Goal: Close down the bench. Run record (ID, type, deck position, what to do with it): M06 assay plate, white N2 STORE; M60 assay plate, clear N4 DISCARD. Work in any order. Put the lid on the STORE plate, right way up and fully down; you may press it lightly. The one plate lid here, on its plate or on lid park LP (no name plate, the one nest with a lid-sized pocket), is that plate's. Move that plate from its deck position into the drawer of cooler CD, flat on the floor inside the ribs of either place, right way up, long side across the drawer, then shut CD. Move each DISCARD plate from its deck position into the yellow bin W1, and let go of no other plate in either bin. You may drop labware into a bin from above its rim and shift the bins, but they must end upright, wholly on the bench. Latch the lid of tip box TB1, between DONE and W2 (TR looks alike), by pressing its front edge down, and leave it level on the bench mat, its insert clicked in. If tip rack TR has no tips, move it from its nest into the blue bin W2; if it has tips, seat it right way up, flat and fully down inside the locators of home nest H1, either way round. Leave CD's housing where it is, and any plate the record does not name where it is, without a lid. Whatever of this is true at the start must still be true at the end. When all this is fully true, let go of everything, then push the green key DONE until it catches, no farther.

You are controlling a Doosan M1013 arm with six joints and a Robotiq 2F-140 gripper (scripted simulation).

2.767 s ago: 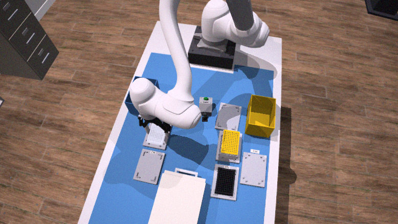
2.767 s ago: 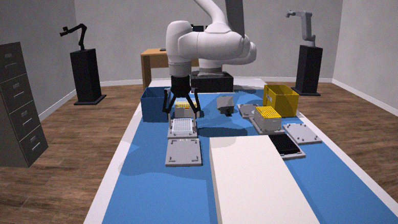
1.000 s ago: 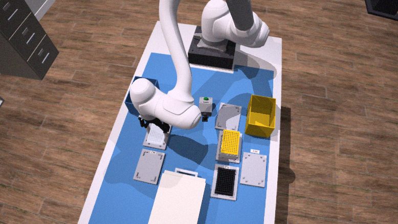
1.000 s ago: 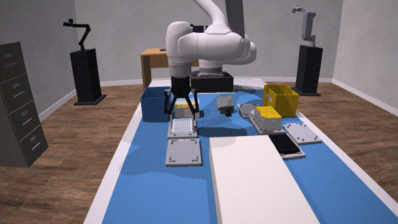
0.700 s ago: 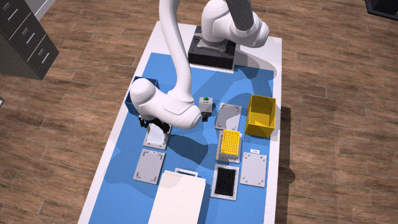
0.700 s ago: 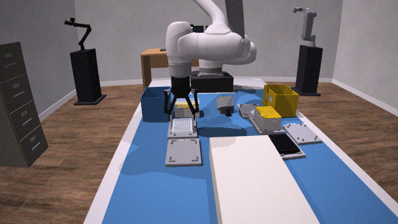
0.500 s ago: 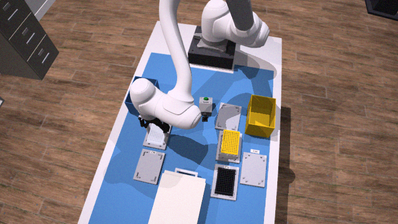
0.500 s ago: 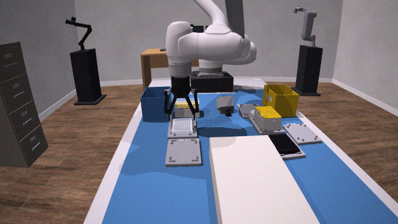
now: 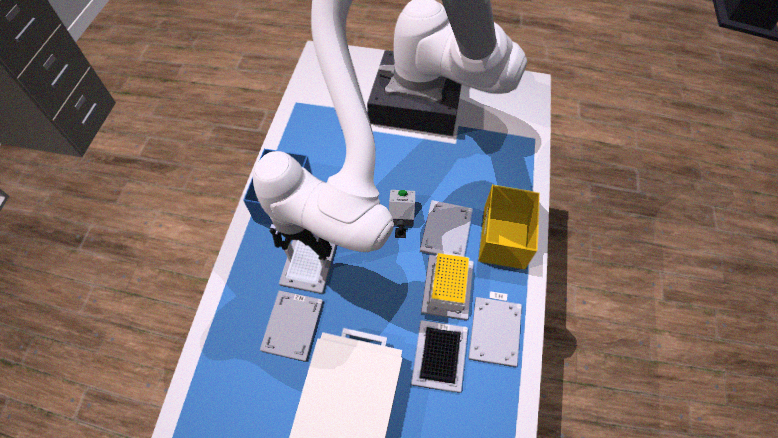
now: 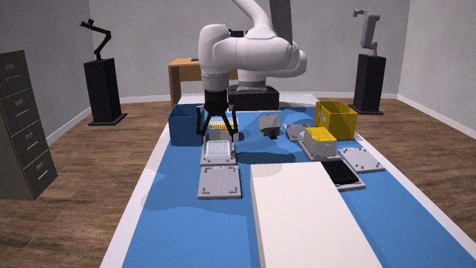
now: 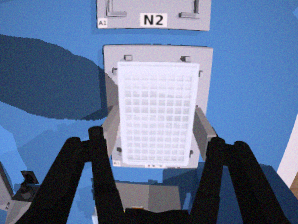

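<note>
Right now my hand is 40 mm above the nest N4. Round my hand: nest N2 (180 mm ahead, 20 mm to the left, 40 mm below); clear assay plate (20 mm below); tip box TB1 (170 mm behind, 10 mm to the left).
</note>
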